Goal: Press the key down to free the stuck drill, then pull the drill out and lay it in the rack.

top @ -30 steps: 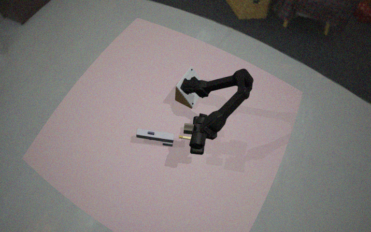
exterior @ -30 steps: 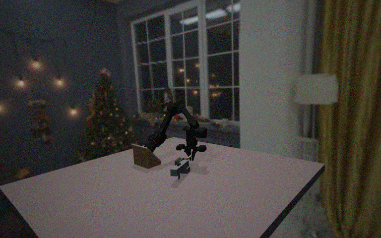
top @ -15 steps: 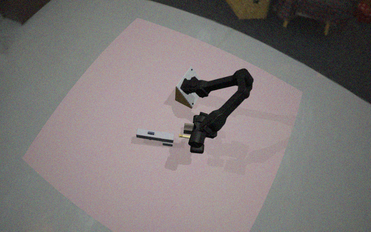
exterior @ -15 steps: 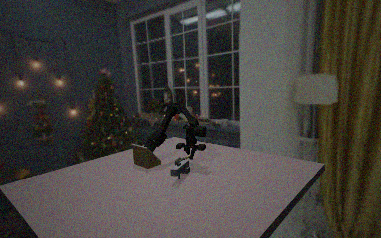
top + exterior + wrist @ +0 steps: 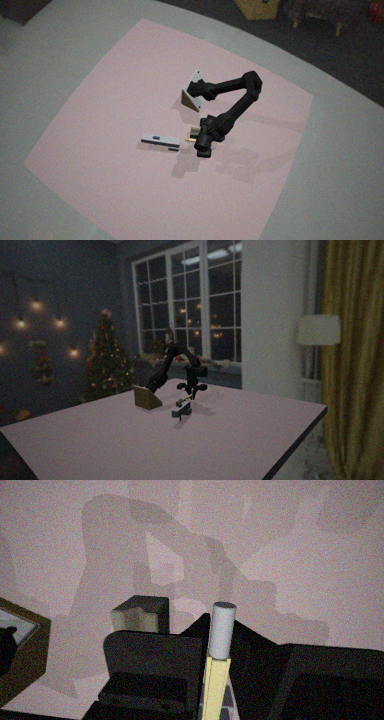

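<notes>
Right now my gripper tip is 10 mm short of the drill, 40 mm to the left of it and 40 mm below it. From my gripper tip the other things lie so: key (70 mm ahead, 210 mm to the right, 10 mm above); grey holder block (60 mm ahead, 190 mm to the right, 10 mm above).
</notes>
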